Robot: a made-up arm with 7 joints.
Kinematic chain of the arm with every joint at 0, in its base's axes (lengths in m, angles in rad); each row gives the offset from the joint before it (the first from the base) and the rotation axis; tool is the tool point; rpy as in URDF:
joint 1: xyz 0 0 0 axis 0.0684 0.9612 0.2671
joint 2: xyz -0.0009 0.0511 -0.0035 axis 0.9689 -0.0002 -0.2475
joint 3: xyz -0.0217 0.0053 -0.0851 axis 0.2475 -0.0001 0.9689
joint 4: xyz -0.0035 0 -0.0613 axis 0.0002 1 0
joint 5: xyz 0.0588 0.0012 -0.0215 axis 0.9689 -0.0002 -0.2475
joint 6: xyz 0.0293 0 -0.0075 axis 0.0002 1 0
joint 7: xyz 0.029 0 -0.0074 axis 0.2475 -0.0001 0.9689
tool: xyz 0 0 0 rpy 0 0.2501 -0.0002
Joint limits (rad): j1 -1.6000..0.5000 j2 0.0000..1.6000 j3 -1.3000..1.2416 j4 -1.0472..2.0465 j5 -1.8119..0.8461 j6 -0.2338..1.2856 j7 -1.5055..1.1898
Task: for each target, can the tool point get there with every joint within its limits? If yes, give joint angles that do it. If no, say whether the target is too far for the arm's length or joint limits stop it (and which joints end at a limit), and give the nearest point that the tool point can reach.
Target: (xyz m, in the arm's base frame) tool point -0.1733 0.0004 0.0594
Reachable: no: joint limits stop it (at a limit: joint 1, joint 3, joint 4, joint 5, joint 6) | nearest point -0.0650 0.0159 -0.0551 | short by 0.158 m
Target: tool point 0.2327 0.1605 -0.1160
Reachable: yes | joints -1.1319 0.6338 -0.1018 1.4240 -1.2375 0.2519 0.6698
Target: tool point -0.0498 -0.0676 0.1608
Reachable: no: joint limits stop it (at a limit: joint 1, joint 2) | nearest point 0.0692 -0.0278 0.0549 | short by 0.164 m
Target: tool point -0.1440 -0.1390 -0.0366
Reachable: no: joint limits stop it (at a limit: joint 1, joint 2, joint 3) | nearest point -0.0797 -0.0617 -0.1057 | short by 0.122 m
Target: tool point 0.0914 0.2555 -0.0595
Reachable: yes | joints 0.0022 1.1366 0.5376 0.2173 -0.4208 0.8512 -0.9695
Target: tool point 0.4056 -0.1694 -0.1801
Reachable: no: too far | nearest point 0.2445 -0.0587 -0.0955 | short by 0.213 m
